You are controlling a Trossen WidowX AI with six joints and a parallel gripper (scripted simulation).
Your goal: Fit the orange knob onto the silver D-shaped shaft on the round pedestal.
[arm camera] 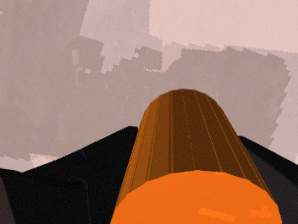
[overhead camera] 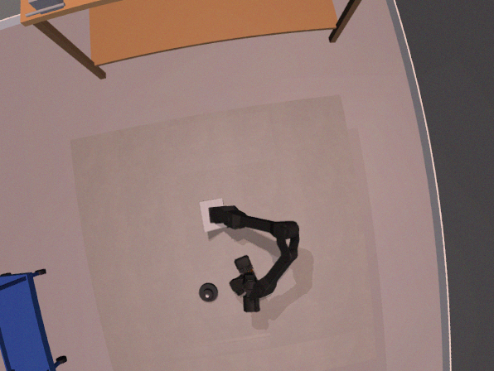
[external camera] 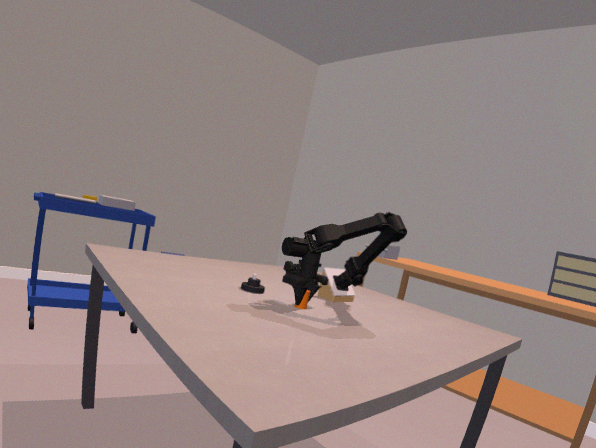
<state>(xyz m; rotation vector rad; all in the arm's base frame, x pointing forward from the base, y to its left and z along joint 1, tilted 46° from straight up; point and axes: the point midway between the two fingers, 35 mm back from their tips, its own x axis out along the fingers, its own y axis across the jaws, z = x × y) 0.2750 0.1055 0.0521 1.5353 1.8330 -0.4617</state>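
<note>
The orange knob lies 3 cm above my gripper tip. From my gripper tip the other things lie so: round dark pedestal 7 cm ahead, 19 cm to the right, 2 cm above.
</note>
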